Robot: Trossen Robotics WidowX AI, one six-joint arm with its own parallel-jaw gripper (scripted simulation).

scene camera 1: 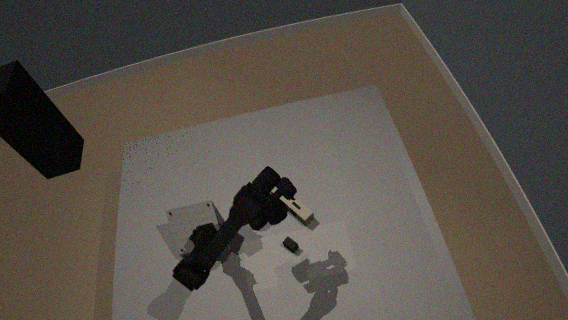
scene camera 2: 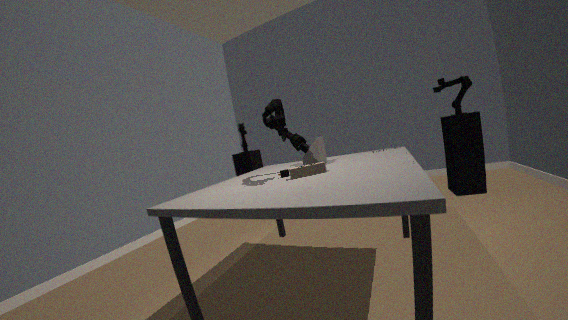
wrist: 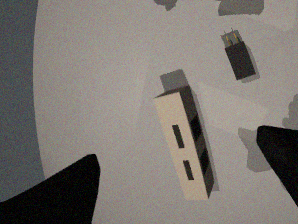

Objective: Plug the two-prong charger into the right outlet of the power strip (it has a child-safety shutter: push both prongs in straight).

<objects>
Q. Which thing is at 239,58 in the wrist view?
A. A two-prong charger.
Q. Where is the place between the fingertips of the gripper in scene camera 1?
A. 284,208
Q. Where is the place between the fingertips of the gripper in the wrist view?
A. At 181,150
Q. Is the gripper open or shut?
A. Open.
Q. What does the gripper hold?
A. Nothing.
</objects>
